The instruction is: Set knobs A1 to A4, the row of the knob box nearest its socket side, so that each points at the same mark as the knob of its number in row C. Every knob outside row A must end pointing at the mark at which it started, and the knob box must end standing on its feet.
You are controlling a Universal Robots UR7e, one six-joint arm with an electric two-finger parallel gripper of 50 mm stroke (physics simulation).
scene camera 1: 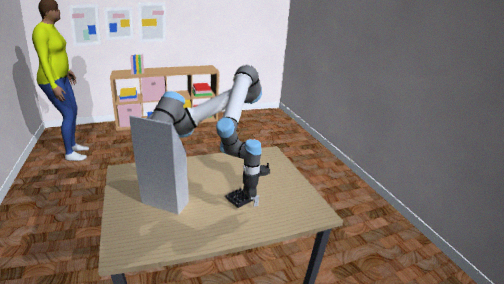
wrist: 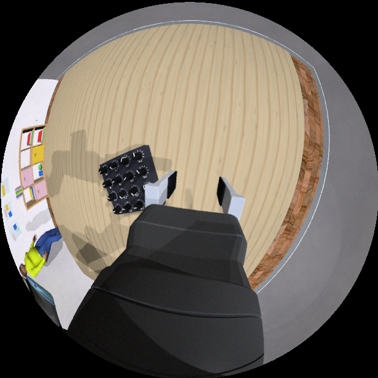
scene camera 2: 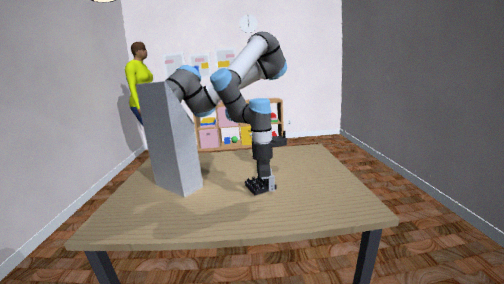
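Pixels of known places: gripper, fingertip midpoint: (scene camera 1: 253,202) (scene camera 2: 270,187); arm's base at its link origin: (scene camera 1: 155,132) (scene camera 2: 161,102).
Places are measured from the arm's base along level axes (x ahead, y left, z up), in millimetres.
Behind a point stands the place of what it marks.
Note:
The black knob box (scene camera 1: 236,198) {y 36, x 395, z -372 mm} (scene camera 2: 256,186) {y 17, x 412, z -372 mm} (wrist: 131,183) stands upright on the table, with rows of black knobs with white marks on its top. My gripper (scene camera 1: 253,200) {y -22, x 485, z -346 mm} (scene camera 2: 268,185) {y -22, x 485, z -346 mm} (wrist: 196,182) is open and empty, pointing down, low at the box's right side in the scene views. In the wrist view the gap between the fingers is over bare wood beside the box, and the left finger overlaps the box's right edge and hides part of the knobs there. The row letters and the exact knob directions are too small to read. I cannot tell which is the socket side.
The wooden table (scene camera 1: 210,235) {y -214, x 294, z -410 mm} (scene camera 2: 220,220) {y -192, x 340, z -410 mm} (wrist: 200,75) carries the grey robot pedestal (scene camera 1: 159,165) {y -70, x 32, z -136 mm} (scene camera 2: 172,140) {y -88, x 102, z -146 mm}, left of the box in the scene views. A person (scene camera 1: 52,60) (scene camera 2: 137,75) (wrist: 35,257) stands beyond the table, near a shelf unit (scene camera 1: 165,71) (scene camera 2: 281,120) by the back wall.

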